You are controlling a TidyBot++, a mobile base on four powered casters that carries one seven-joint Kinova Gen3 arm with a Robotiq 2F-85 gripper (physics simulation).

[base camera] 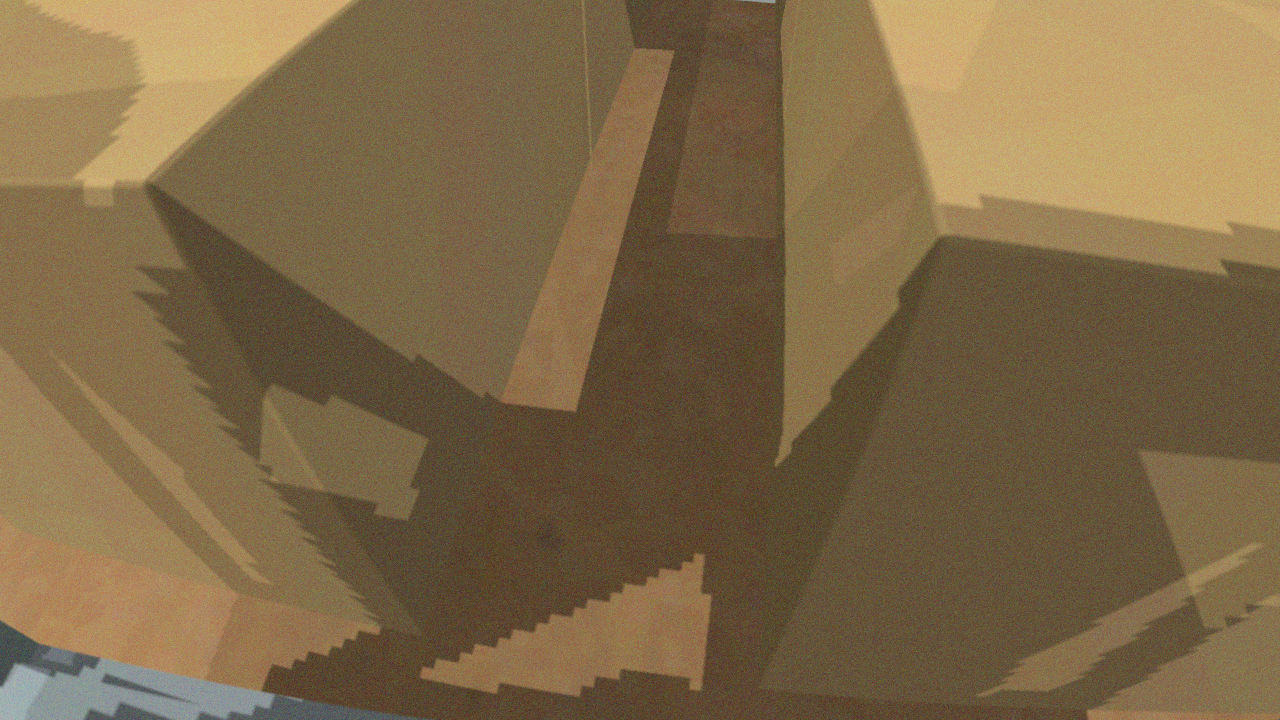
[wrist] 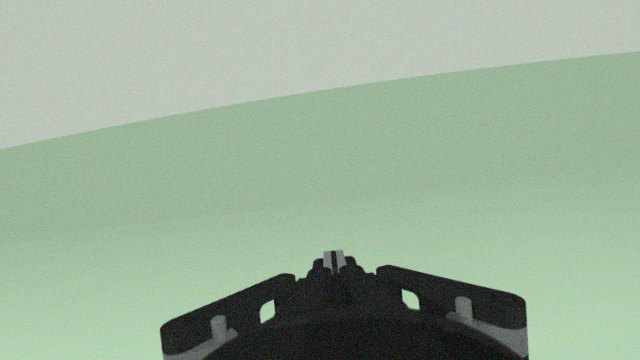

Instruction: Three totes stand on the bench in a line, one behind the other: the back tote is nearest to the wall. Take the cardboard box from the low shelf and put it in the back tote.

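Frame: origin at the arm's base, x ahead, y left, z up, level; millimetres.
Seen in the pictures: gripper, fingertip midpoint: (wrist: 334,264).
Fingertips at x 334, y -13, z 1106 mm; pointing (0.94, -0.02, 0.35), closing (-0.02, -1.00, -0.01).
Observation:
A point is followed by its place in that frame.
My gripper (wrist: 334,264) @[x 334, y -13, z 1106 mm] is shut, its two grey fingertips together at the lower middle of the wrist view with nothing between them. Behind it is a plain pale green wall. The three totes, the bench and the low shelf's cardboard box cannot be made out in the wrist view. In the base camera view, large tan cardboard-like surfaces stand very close to the camera, one on the left (base camera: 402,197) @[x 325, y 103, z -209 mm] and one on the right (base camera: 1074,116) @[x 259, y -107, z -127 mm]. I cannot tell whether either belongs to the task's box. My gripper does not show in the base camera view.
The pale green wall (wrist: 320,150) @[x 1130, y -22, z 1662 mm] meets a light grey surface (wrist: 150,50) @[x 785, y 669, z 2040 mm] along a slanting edge. In the base camera view a brown wooden surface (base camera: 662,447) @[x 345, y -3, z -397 mm] runs between the tan shapes, in shadow with lit patches. A grey-blue area (base camera: 179,694) shows at the bottom left.

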